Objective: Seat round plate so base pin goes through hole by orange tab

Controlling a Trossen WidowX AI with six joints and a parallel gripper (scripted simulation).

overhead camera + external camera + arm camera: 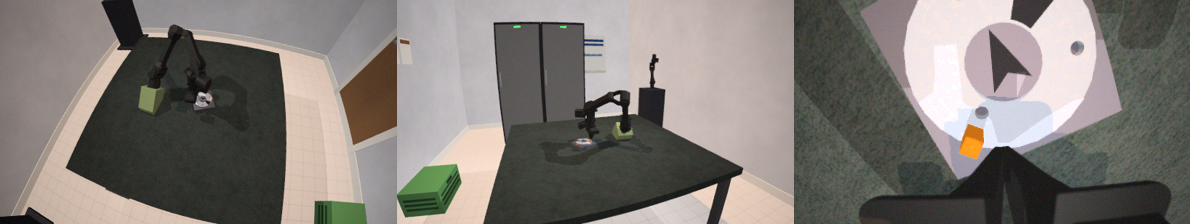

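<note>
Now: hand 10 cm short of the orange bit, 5 cm above it and 2 cm to the right of it. Also, from my hand: raised hub (5 cm ahead, 4 cm below); plate (5 cm ahead, 4 cm below); grey square base (6 cm below, 5 cm ahead).
</note>
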